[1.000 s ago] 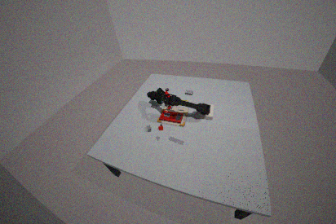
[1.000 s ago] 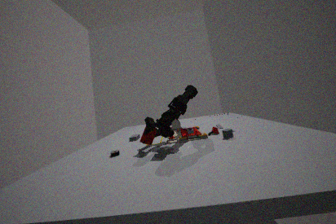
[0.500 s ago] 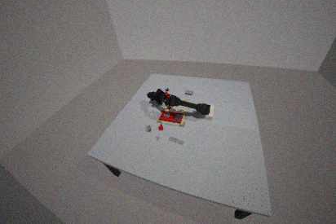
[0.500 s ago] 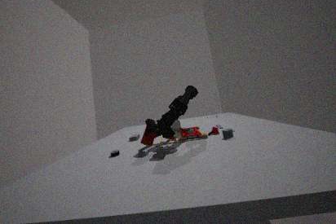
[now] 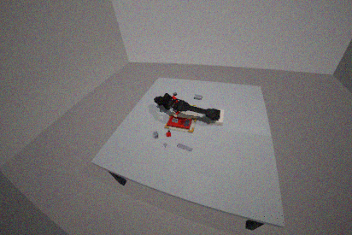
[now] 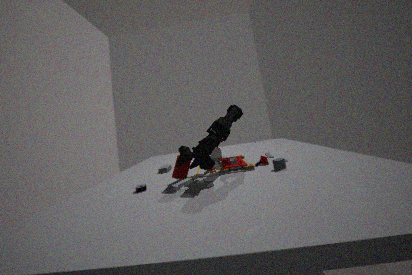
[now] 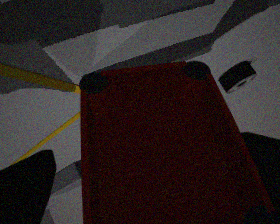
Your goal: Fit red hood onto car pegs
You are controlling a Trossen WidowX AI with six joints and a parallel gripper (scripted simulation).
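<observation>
The red hood lies 10 mm to the right of my gripper tip. The rest, counted from my gripper tip: jig: 90 mm behind, 220 mm to the left, 40 mm below.
</observation>
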